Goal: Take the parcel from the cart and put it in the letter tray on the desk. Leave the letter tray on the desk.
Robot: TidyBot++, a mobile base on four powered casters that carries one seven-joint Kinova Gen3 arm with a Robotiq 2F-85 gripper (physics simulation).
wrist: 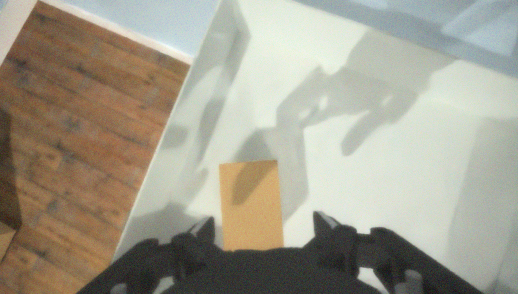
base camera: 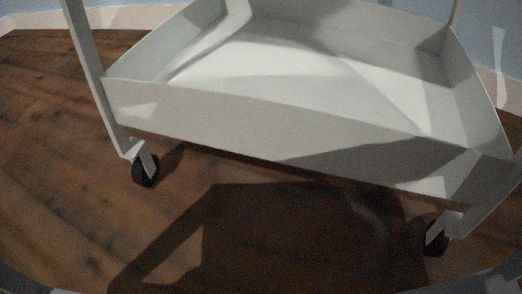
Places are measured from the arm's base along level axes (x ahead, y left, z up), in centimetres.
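Pixels of known places: gripper, between the fingertips: (wrist: 263, 224).
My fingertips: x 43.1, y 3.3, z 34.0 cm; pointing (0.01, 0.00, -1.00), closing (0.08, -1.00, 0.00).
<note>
Behind a point stands the place of what it marks.
The parcel (wrist: 254, 207) {x 43.9, y 4.3, z 31.6 cm} is an orange-tan box in the cart's white tray, near its left wall in the wrist view. Its near end is hidden behind the gripper body. My gripper (wrist: 263, 224) {x 43.1, y 3.3, z 34.0 cm} is open and empty, above the tray, with the parcel's visible part between the lines of the two fingers, a little nearer the left one. The cart (base camera: 280, 120) {x 29.0, y -0.8, z -21.4 cm} (wrist: 380, 165) {x 48.2, y -11.7, z 26.6 cm} shows in both views; in the base camera view its lower tray, posts and casters show. The letter tray and the desk do not show in either view.
The cart's side walls rise around the parcel. A blue wall (base camera: 500, 50) {x 57.6, y -54.9, z -25.4 cm} (wrist: 145, 20) {x 104.1, y 52.0, z -15.5 cm} stands behind the cart. The wooden floor (base camera: 60, 200) {x 32.3, y 34.9, z -39.7 cm} (wrist: 80, 125) {x 65.1, y 101.7, z -39.7 cm} runs under and beside it. A brown piece of something (wrist: 6, 239) {x 5.1, y 134.5, z -37.3 cm} shows at the left edge of the wrist view.
</note>
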